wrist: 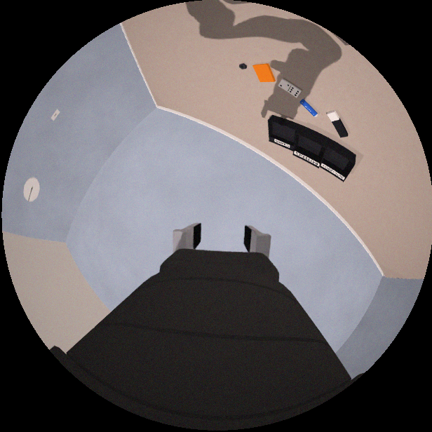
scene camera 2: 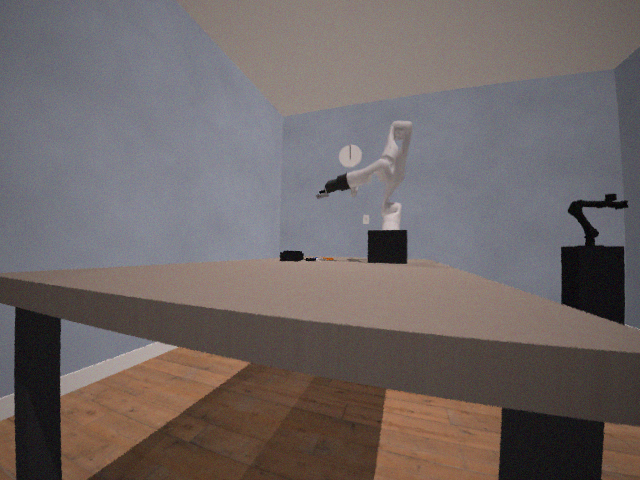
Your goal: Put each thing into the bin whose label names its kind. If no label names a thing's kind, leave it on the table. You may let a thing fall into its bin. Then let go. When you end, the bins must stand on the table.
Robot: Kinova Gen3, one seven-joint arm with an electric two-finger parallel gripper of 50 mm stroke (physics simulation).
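Pixels of known places: gripper, fingertip midpoint: (scene camera 2: 318, 195); arm's base, link origin: (scene camera 2: 389, 247).
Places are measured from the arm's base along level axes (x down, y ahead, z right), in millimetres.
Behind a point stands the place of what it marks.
My gripper (scene camera 2: 321, 195) {x -266, y 352, z -69 mm} (wrist: 222, 233) is open and empty, high above the table. Three joined black bins (scene camera 2: 291, 255) {x 47, y 398, z -248 mm} (wrist: 309, 145) stand on the table; their white labels are too small to read surely. In the wrist view, on the table beside the bins, lie a small dark nut-like thing (wrist: 243, 66), an orange flat block (wrist: 264, 73), a grey domino-like piece (wrist: 290, 88) with black dots, a blue bar (wrist: 309, 108) and a black and white stick (wrist: 337, 124). In the scene view the orange block (scene camera 2: 327, 258) {x 67, y 337, z 34 mm} shows tiny at the table's far side.
The table (scene camera 2: 310, 289) {x 74, y -27, z -897 mm} (wrist: 200, 85) carries a black pedestal (scene camera 2: 387, 246) {x -2, y -6, z -83 mm} under my white arm. The arm's shadow falls over the domino-like piece. A second, black arm (scene camera 2: 584, 219) stands on its own pedestal (scene camera 2: 592, 279) at the right. Blue walls surround the table.
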